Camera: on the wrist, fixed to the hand. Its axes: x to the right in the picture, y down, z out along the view.
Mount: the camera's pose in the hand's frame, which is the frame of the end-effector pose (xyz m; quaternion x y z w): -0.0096 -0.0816 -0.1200 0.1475 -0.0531 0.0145 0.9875
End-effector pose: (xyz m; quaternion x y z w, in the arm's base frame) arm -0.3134 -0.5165 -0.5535 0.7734 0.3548 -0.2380 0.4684
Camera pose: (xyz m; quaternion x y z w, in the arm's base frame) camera -0.3782 -0.3872 -0.5384 0.8253 0.2792 -0.3216 0.3708
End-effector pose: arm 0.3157 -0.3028 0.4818 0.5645 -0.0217 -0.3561 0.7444
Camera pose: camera 0.3194 -0.2074 0.3721 0.6480 -0.1217 -0.3676 0.6558
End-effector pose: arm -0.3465 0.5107 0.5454 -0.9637 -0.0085 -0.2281 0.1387
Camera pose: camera -0.4141 0.5571 0.6656 -0.9434 -0.0354 -0.1708 0.2820
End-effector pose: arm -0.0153 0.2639 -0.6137 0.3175 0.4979 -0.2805 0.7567
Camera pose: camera -0.1481 0.3038 -0.6575 0.4175 0.4055 -0.3563 0.7309
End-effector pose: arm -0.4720 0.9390 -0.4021 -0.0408 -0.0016 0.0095 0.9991
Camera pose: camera -0.4796 0.8477 -0.5151 0.1076 -0.0526 0.0263 0.9925
